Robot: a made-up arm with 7 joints. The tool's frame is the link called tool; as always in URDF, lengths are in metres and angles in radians. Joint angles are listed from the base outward. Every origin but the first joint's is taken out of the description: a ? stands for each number. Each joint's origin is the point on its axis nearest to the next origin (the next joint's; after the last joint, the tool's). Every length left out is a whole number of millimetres.
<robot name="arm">
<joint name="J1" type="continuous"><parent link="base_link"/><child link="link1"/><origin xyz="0.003 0.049 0.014" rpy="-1.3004 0.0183 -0.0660"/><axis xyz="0 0 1"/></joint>
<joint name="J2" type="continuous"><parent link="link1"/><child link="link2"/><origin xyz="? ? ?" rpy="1.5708 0.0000 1.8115"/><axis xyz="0 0 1"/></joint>
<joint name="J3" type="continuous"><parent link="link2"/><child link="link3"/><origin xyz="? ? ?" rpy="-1.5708 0.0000 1.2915"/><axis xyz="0 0 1"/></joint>
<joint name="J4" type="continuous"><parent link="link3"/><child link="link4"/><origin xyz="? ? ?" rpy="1.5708 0.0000 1.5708"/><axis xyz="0 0 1"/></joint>
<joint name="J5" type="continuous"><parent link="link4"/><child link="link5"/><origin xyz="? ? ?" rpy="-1.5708 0.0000 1.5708"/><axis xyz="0 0 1"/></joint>
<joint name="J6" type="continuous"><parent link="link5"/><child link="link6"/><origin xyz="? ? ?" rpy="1.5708 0.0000 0.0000"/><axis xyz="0 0 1"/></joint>
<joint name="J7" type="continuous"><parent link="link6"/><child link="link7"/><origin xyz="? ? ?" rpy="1.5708 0.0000 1.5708"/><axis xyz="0 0 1"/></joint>
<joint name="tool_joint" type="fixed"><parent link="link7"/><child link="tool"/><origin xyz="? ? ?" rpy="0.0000 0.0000 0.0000"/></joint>
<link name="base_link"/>
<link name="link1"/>
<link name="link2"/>
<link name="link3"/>
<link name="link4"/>
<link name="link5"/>
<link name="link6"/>
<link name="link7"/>
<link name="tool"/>
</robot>
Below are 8 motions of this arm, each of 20 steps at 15 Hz.
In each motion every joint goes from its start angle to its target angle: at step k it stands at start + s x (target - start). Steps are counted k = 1, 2, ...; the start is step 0. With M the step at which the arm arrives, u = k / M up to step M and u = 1 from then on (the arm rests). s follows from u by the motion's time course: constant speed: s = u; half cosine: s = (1 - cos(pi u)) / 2; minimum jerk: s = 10 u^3 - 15 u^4 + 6 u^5.
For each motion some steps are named. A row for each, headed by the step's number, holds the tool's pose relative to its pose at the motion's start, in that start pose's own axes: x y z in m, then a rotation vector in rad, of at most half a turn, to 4 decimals.
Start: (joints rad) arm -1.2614 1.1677 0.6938 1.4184 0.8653 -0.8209 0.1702
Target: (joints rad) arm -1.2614 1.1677 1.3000 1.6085 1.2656 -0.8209 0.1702
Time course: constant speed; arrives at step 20
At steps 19, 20:
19: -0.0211 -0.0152 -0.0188 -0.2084 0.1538 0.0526
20: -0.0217 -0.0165 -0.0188 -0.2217 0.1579 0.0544

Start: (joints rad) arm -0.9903 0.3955 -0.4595 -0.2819 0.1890 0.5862 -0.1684
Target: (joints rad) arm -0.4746 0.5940 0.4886 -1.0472 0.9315 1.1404 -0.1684
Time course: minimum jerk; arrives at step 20
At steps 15, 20:
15: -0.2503 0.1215 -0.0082 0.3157 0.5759 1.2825
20: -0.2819 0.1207 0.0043 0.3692 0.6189 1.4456

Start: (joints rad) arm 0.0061 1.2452 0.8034 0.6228 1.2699 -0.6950 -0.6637
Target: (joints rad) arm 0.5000 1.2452 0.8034 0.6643 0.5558 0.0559 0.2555
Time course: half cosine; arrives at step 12
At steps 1, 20:
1: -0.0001 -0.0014 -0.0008 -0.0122 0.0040 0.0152
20: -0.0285 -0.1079 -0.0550 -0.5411 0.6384 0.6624

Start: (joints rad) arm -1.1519 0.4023 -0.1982 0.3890 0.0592 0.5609 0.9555
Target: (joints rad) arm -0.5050 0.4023 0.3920 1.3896 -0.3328 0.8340 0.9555
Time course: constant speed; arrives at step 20
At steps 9, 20:
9: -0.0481 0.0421 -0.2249 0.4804 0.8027 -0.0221
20: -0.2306 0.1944 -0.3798 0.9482 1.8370 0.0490

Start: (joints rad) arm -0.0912 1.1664 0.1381 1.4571 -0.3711 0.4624 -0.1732
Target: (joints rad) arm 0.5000 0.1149 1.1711 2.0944 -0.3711 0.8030 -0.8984
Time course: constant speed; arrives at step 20
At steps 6, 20:
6: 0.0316 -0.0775 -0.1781 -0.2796 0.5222 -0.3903
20: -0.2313 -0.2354 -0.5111 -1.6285 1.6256 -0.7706

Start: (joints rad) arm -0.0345 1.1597 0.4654 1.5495 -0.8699 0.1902 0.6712
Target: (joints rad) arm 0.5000 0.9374 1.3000 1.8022 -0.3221 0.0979 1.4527
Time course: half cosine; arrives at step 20
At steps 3, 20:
3: 0.0074 0.0073 -0.0091 0.0139 0.0141 0.0695
20: 0.0866 0.1848 -0.1571 0.3548 0.2069 1.2335

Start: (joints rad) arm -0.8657 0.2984 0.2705 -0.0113 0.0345 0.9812 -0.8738
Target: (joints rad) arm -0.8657 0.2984 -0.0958 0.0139 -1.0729 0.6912 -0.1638
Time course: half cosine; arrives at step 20
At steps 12, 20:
12: 0.0541 -0.0702 0.0081 -0.1705 -0.2326 -0.2412
20: 0.0674 -0.1076 0.0091 -0.3906 -0.2716 -0.3293

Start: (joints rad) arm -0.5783 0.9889 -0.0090 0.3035 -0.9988 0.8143 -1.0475
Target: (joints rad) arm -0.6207 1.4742 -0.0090 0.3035 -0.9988 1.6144 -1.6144
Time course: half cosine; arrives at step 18
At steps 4, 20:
4: -0.0159 -0.0044 0.0060 -0.0527 0.0603 -0.0205
20: -0.1317 -0.0800 0.0542 -0.5816 0.2289 -0.0891

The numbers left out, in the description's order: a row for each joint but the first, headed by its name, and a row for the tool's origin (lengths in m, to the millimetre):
J2: -0.004 0.018 0.000
J3: 0.244 -0.060 0.000
J4: 0.002 -0.018 0.000
J5: -0.154 -0.011 0.000
J6: 0.000 0.000 0.000
J7: 0.000 0.073 0.000
tool: 0.000 0.000 0.000

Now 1 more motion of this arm.
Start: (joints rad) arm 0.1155 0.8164 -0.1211 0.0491 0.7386 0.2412 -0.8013
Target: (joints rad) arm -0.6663 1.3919 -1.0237 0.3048 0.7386 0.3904 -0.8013
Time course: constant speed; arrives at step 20
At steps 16, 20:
16: -0.0396 0.1375 -0.0167 0.4423 0.4641 0.0689
20: -0.0683 0.1629 -0.0422 0.4710 0.6447 0.0856

